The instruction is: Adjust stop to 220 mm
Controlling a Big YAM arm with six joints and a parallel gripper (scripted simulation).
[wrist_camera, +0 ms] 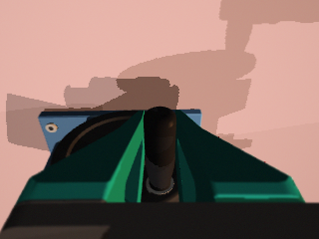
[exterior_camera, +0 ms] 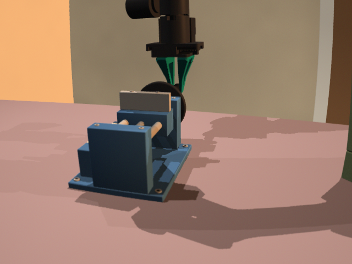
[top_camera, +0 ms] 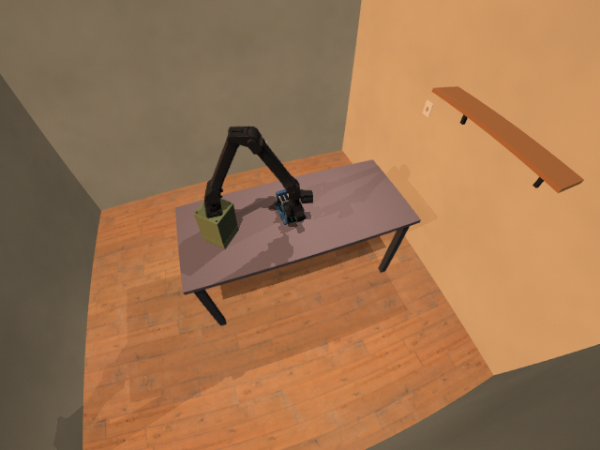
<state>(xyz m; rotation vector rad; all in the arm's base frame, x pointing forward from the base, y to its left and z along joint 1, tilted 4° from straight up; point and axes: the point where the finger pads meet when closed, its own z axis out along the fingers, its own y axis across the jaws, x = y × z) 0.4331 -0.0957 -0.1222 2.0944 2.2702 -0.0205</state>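
My gripper is now 130 mm to the right of the grey stop plate, 20 mm short of it and 10 mm above it. Also, from my hand: black crank handle 10 mm to the left.
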